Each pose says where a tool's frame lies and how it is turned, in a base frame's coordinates. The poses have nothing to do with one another.
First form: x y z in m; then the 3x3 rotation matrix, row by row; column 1 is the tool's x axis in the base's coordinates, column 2 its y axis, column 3 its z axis. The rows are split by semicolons.
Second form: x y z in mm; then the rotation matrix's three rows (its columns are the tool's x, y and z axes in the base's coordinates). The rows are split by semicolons. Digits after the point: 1 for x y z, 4 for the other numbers.
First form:
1: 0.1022, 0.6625, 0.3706; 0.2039, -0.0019, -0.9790; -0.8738, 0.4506, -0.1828; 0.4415, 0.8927, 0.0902
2: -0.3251, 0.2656, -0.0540; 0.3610, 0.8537, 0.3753; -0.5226, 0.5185, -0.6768; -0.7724, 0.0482, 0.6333
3: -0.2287, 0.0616, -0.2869; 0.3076, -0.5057, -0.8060; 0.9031, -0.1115, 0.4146; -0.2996, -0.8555, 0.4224
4: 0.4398, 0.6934, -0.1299; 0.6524, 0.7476, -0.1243; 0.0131, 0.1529, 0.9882; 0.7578, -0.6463, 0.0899
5: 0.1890, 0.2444, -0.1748; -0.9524, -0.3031, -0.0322; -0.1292, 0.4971, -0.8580; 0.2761, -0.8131, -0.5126
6: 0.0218, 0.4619, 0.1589; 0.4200, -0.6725, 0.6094; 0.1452, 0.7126, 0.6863; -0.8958, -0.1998, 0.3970
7: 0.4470, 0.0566, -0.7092; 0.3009, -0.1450, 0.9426; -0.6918, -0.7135, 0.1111; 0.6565, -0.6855, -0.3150
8: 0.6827, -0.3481, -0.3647; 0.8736, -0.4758, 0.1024; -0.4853, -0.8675, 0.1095; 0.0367, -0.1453, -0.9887
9: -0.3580, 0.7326, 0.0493; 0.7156, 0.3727, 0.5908; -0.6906, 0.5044, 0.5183; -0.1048, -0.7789, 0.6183
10: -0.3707, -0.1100, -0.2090; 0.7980, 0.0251, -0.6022; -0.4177, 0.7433, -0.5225; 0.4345, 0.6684, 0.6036
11: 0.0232, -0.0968, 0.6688; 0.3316, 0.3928, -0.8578; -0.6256, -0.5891, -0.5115; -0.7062, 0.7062, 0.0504
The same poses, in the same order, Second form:
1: 102.2, 662.5, 370.6; 0.2039, -0.0019, -0.9790; -0.8738, 0.4506, -0.1828; 0.4415, 0.8927, 0.0902
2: -325.1, 265.6, -54.0; 0.3610, 0.8537, 0.3753; -0.5226, 0.5185, -0.6768; -0.7724, 0.0482, 0.6333
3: -228.7, 61.6, -286.9; 0.3076, -0.5057, -0.8060; 0.9031, -0.1115, 0.4146; -0.2996, -0.8555, 0.4224
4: 439.8, 693.4, -129.9; 0.6524, 0.7476, -0.1243; 0.0131, 0.1529, 0.9882; 0.7578, -0.6463, 0.0899
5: 189.0, 244.4, -174.8; -0.9524, -0.3031, -0.0322; -0.1292, 0.4971, -0.8580; 0.2761, -0.8131, -0.5126
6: 21.8, 461.9, 158.9; 0.4200, -0.6725, 0.6094; 0.1452, 0.7126, 0.6863; -0.8958, -0.1998, 0.3970
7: 447.0, 56.6, -709.2; 0.3009, -0.1450, 0.9426; -0.6918, -0.7135, 0.1111; 0.6565, -0.6855, -0.3150
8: 682.7, -348.1, -364.7; 0.8736, -0.4758, 0.1024; -0.4853, -0.8675, 0.1095; 0.0367, -0.1453, -0.9887
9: -358.0, 732.6, 49.3; 0.7156, 0.3727, 0.5908; -0.6906, 0.5044, 0.5183; -0.1048, -0.7789, 0.6183
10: -370.7, -110.0, -209.0; 0.7980, 0.0251, -0.6022; -0.4177, 0.7433, -0.5225; 0.4345, 0.6684, 0.6036
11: 23.2, -96.8, 668.8; 0.3316, 0.3928, -0.8578; -0.6256, -0.5891, -0.5115; -0.7062, 0.7062, 0.0504
